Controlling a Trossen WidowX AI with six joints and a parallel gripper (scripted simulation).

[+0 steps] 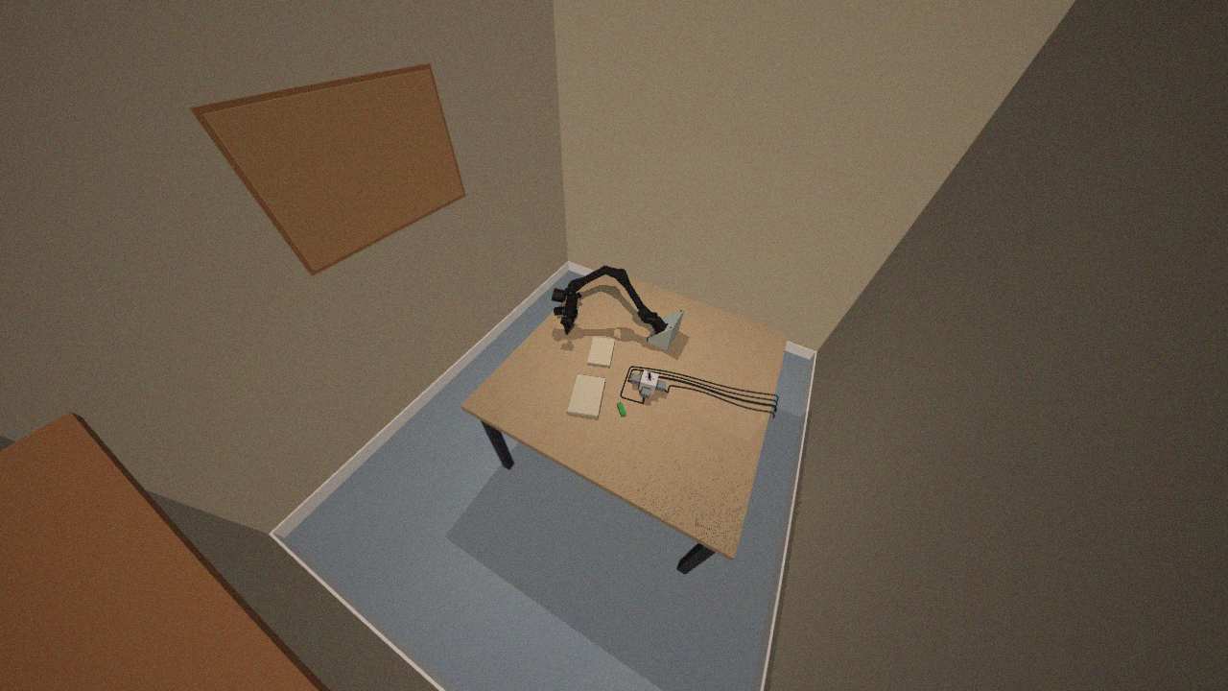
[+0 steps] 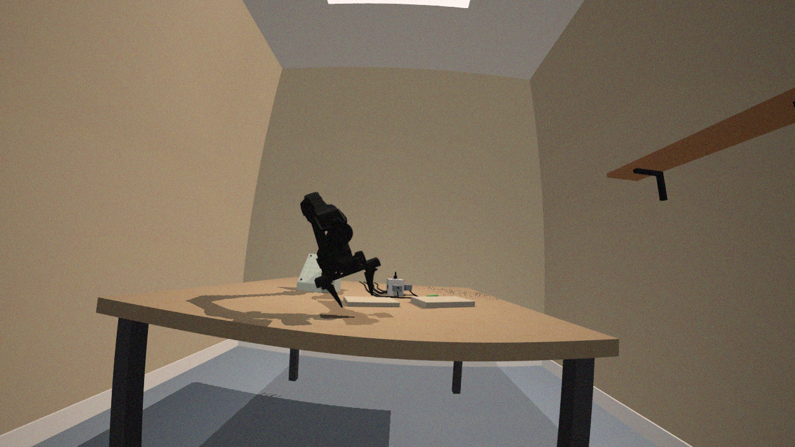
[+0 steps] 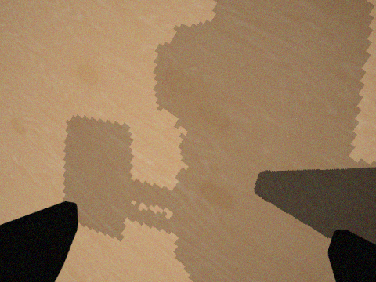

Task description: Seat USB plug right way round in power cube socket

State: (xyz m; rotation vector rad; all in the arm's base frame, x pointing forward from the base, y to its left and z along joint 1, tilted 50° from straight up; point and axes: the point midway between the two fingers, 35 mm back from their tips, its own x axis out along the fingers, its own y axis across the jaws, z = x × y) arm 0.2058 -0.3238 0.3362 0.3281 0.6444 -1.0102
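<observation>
Right now my gripper tip is 10 cm short of the black USB plug, 53 cm to the right of it and 5 cm below it. Round my gripper tip: green object: 28 cm ahead, 48 cm to the left, 4 cm below.
</observation>
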